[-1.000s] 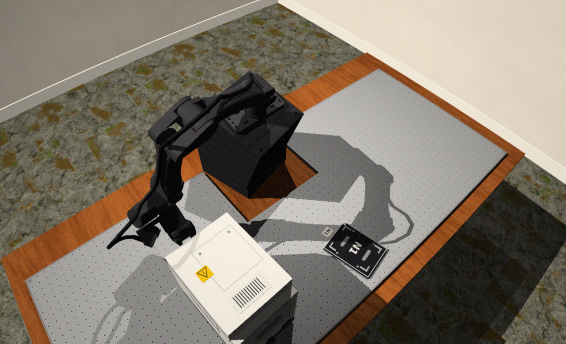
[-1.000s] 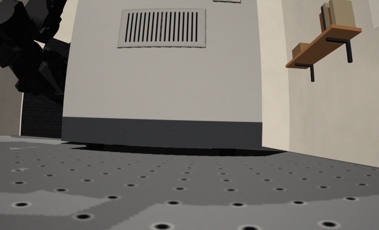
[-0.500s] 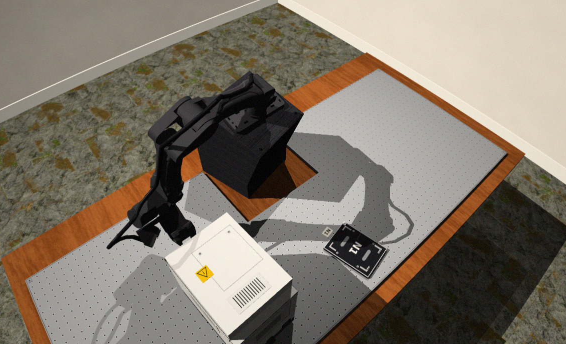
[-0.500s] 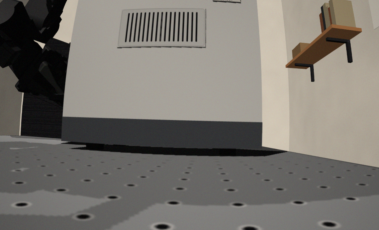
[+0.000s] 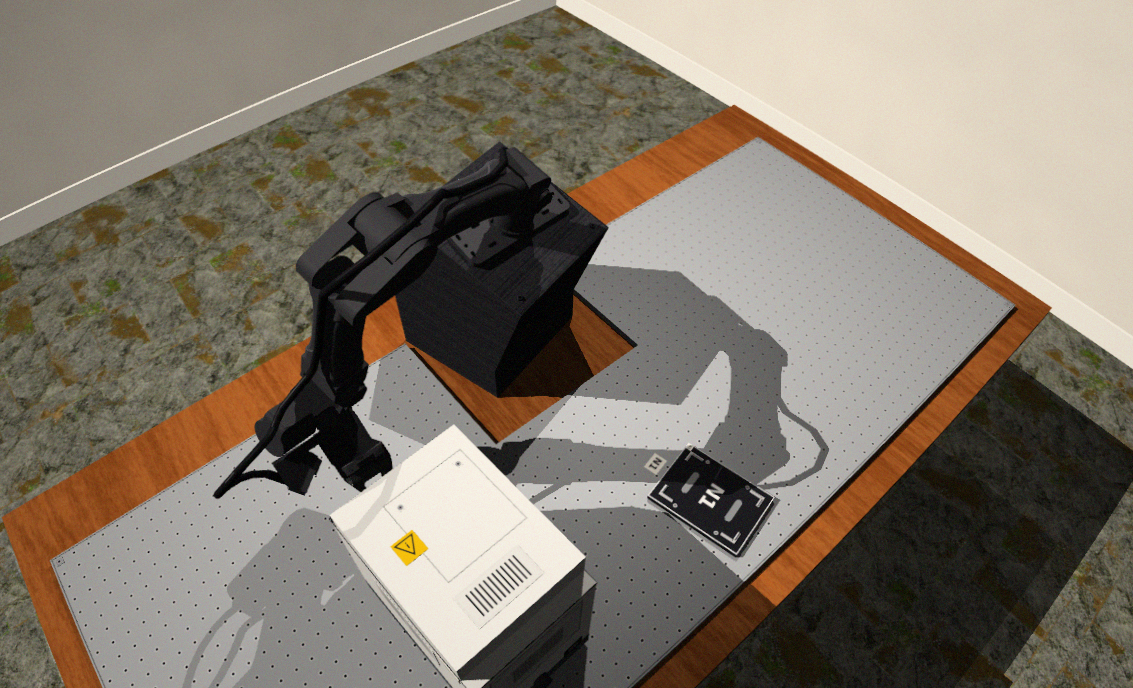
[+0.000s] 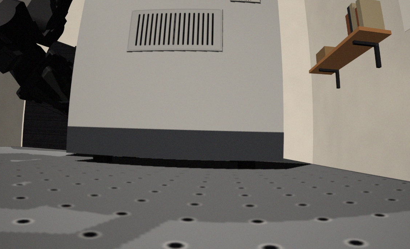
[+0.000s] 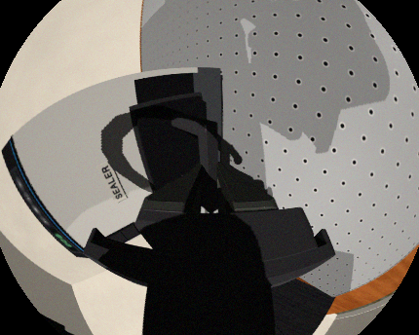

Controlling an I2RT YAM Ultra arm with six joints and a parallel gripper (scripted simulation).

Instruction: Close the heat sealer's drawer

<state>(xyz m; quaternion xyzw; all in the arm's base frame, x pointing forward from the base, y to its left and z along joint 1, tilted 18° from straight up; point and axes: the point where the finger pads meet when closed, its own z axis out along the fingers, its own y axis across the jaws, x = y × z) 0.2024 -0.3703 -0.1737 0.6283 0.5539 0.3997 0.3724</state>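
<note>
The sealer drawer is 11 cm ahead of my hand and 1 cm below it.
</note>
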